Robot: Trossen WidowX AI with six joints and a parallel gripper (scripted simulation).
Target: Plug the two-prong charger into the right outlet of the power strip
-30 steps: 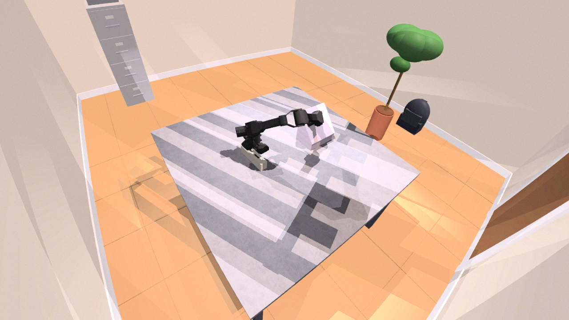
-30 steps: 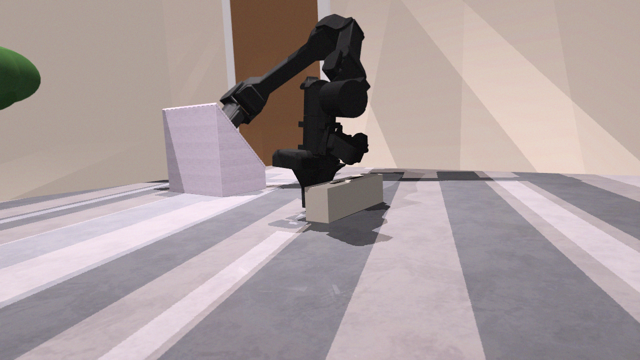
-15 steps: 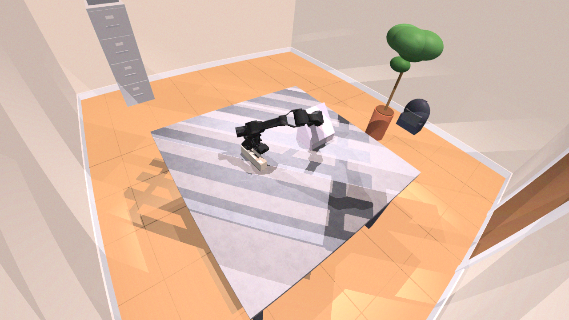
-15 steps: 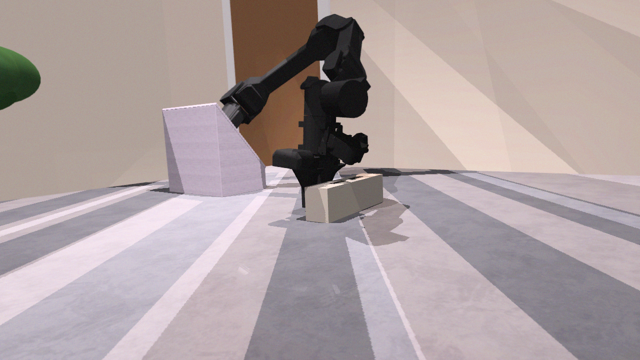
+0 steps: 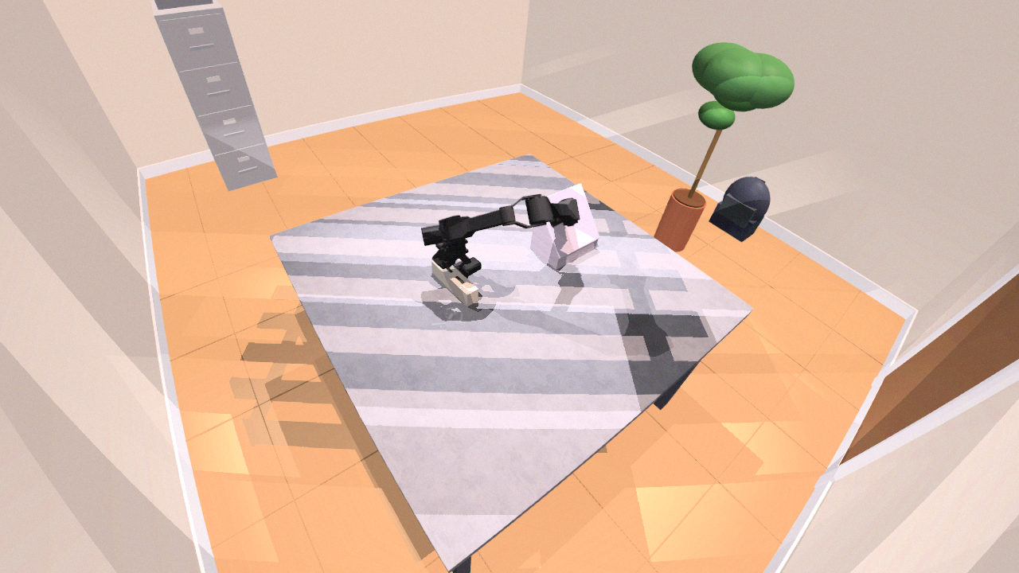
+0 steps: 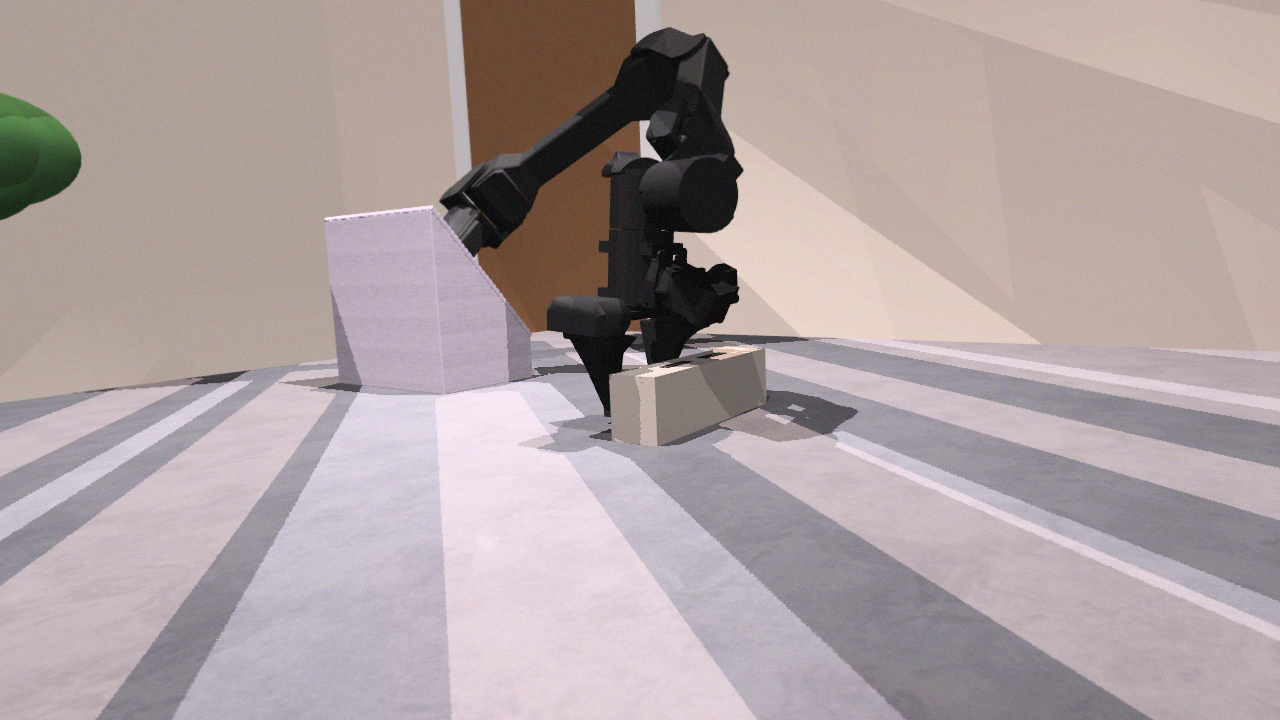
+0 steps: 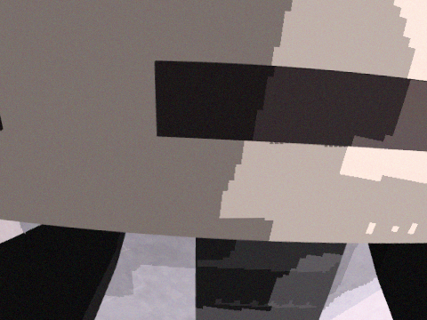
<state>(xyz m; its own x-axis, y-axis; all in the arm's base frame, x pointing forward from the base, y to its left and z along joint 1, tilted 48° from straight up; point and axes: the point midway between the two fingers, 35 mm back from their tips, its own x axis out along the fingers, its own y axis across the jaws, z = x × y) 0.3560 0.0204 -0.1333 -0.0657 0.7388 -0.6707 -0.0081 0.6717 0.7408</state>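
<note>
The black two-prong charger is 10 mm ahead of my gripper tip and 10 mm above it.
</note>
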